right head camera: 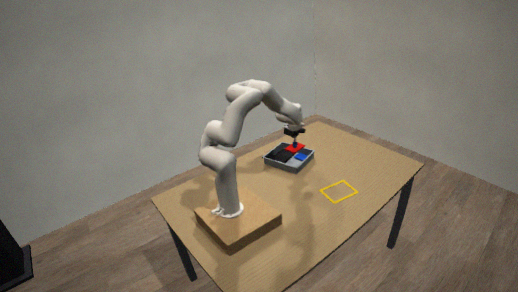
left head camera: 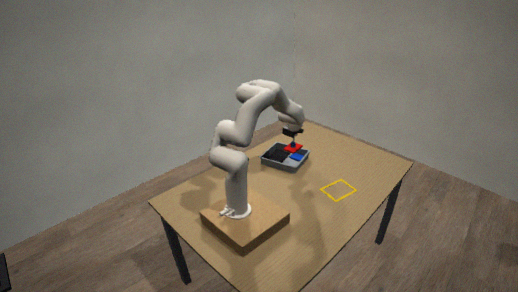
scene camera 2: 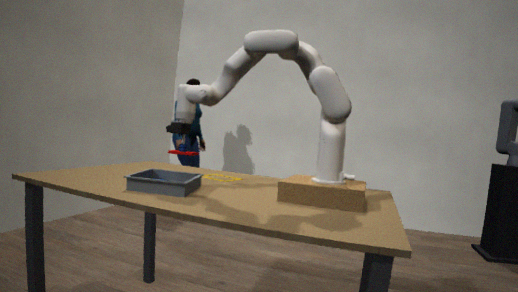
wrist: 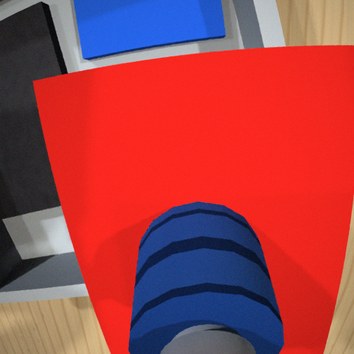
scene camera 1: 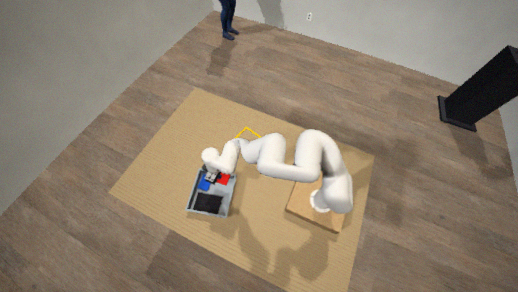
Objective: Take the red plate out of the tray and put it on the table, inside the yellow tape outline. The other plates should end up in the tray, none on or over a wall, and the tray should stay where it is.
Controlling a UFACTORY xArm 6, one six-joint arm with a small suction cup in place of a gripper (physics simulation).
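Frame: origin at the arm's base, x down, y left, z ahead, level; millimetres.
Where they show: hand at its tool point: (right head camera: 294, 147) (left head camera: 292, 147) (scene camera 2: 182, 154) (scene camera 1: 219, 177); arm's base at its link origin: (right head camera: 230, 209) (left head camera: 237, 210) (scene camera 2: 328, 182) (scene camera 1: 321, 200).
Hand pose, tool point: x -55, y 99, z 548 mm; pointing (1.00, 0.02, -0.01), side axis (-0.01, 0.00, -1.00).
Things, the pixels of their top centre, and the offset from my tool point. Level surfaces: height alone.
- red plate at its top centre: (scene camera 2: 183, 151) (scene camera 1: 219, 176) (right head camera: 294, 146) (left head camera: 293, 146) dz -4, dx -11, dy -4 mm
- grey tray at its top centre: (scene camera 2: 166, 175) (scene camera 1: 211, 191) (right head camera: 289, 153) (left head camera: 285, 153) dz +22, dx +76, dy +70 mm
- blue plate at its top centre: (scene camera 1: 205, 181) (right head camera: 302, 156) (left head camera: 298, 156) dz +95, dx +113, dy +26 mm
- black plate at its top centre: (scene camera 1: 207, 202) (right head camera: 282, 155) (left head camera: 278, 155) dz +24, dx +113, dy +127 mm
- table at its surface level: dx +126 mm
My suction cup (left head camera: 293, 144) (right head camera: 295, 144) (scene camera 2: 183, 148) (wrist: 205, 265) is blue and holds the red plate (left head camera: 288, 148) (right head camera: 291, 149) (scene camera 1: 224, 178) (scene camera 2: 175, 152) (wrist: 200, 125) roughly level, above the grey tray (left head camera: 278, 166) (right head camera: 282, 165) (scene camera 1: 207, 215) (scene camera 2: 160, 188) (wrist: 45, 272). The cup is hidden in scene camera 1. A blue plate (left head camera: 297, 157) (right head camera: 300, 157) (scene camera 1: 204, 182) (wrist: 150, 25) and a black plate (left head camera: 276, 154) (right head camera: 284, 156) (scene camera 1: 208, 203) (wrist: 30, 115) lie in the tray. The yellow tape outline (left head camera: 331, 184) (right head camera: 331, 185) (scene camera 1: 246, 128) is on the table, apart from the tray; my arm partly covers it in scene camera 1.
The arm's base stands on a wooden block (left head camera: 245, 232) (right head camera: 237, 230) (scene camera 1: 312, 220) (scene camera 2: 320, 195) on the table (left head camera: 380, 160) (scene camera 2: 90, 175). A person (scene camera 1: 227, 17) (scene camera 2: 196, 130) stands beyond the table. A black pedestal (scene camera 1: 480, 90) (scene camera 2: 500, 210) stands on the floor.
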